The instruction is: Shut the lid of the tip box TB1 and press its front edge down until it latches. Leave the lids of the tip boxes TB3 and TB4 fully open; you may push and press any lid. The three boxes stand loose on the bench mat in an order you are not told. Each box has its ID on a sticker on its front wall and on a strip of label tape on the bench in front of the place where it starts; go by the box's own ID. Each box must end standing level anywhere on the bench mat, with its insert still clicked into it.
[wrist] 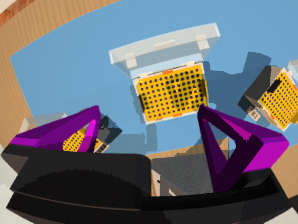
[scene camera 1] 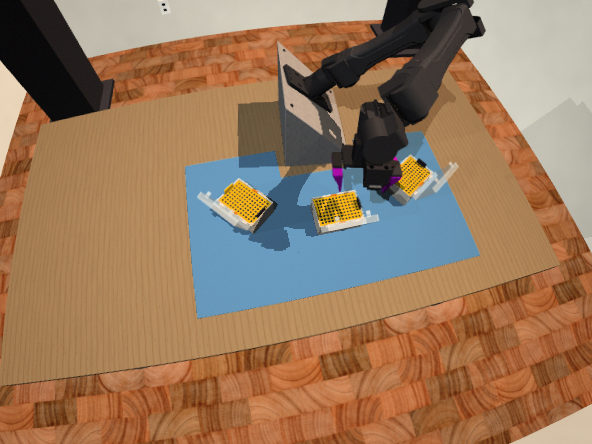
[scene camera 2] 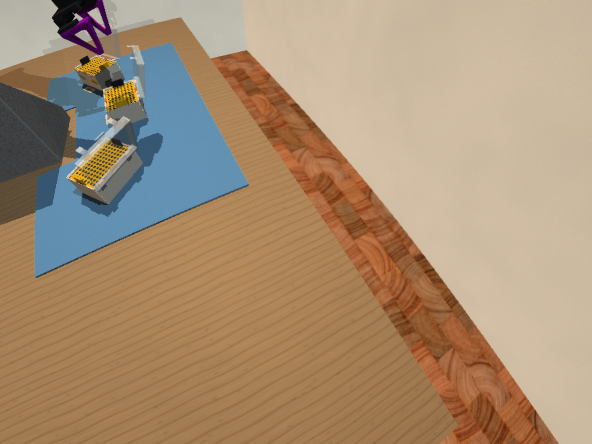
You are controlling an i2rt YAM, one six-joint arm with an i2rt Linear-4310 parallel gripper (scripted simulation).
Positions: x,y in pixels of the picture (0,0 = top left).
Scene:
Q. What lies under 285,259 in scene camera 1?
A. A blue bench mat.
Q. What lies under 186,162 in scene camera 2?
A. A blue bench mat.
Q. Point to a blue bench mat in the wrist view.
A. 68,69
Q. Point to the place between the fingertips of my gripper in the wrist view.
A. At 149,110

